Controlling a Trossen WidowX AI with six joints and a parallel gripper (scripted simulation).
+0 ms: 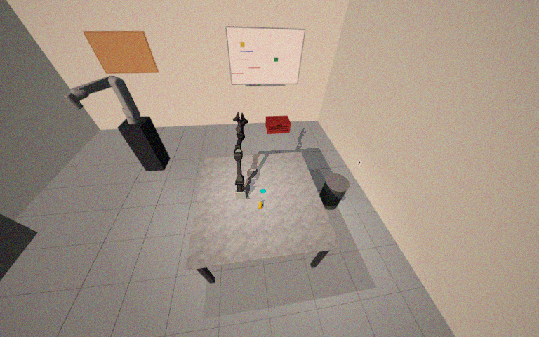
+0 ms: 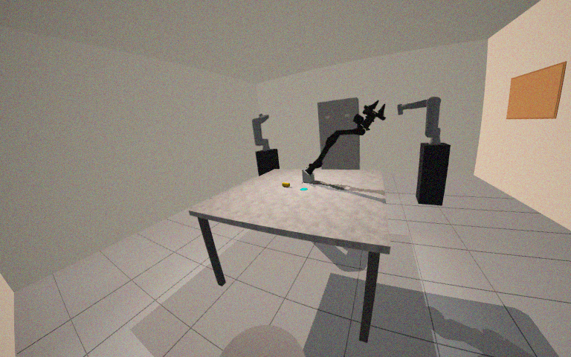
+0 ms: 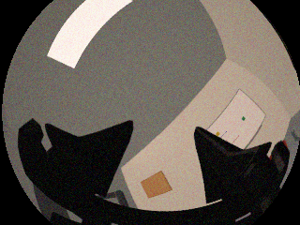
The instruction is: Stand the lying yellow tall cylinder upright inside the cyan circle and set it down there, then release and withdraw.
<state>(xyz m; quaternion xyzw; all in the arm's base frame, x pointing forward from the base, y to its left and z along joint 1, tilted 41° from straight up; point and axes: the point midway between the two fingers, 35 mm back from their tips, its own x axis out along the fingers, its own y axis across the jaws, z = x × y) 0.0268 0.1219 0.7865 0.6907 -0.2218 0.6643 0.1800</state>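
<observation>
My gripper tip is 77 cm to the left of the yellow tall cylinder, 62 cm above it and 18 cm short of it.
</observation>
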